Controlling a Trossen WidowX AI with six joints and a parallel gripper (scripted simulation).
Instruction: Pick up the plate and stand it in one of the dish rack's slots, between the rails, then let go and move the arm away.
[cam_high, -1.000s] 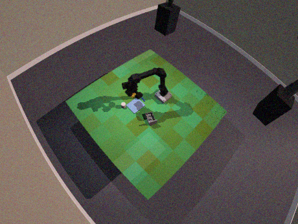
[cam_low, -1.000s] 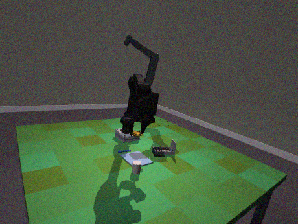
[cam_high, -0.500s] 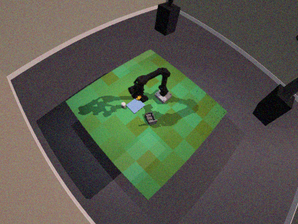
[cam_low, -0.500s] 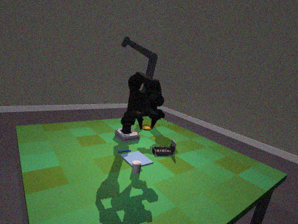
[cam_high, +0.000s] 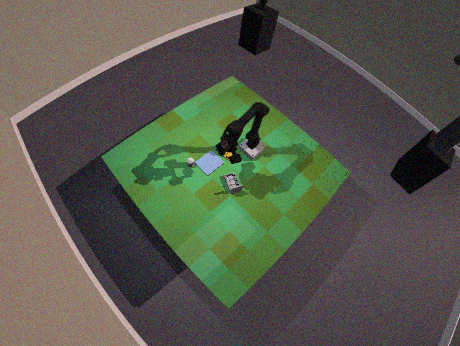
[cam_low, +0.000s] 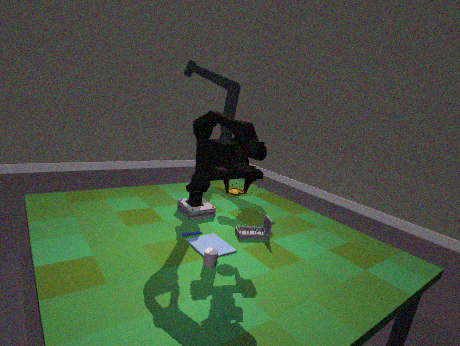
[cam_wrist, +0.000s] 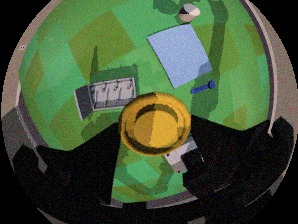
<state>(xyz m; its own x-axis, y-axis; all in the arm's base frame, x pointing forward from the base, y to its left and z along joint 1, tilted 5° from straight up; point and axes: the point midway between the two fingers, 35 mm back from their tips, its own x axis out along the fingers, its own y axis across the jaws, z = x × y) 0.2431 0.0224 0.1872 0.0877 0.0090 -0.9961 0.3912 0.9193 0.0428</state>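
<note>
Now: gripper tip 16 cm above the dish rack, 9 cm to the right of it and 3 cm short of it. Round my gripper tip: white cup (19 cm to the right, 16 cm below, 15 cm ahead); yellow plate (1 cm above); light blue mat (18 cm below, 12 cm to the right, 4 cm ahead).
</note>
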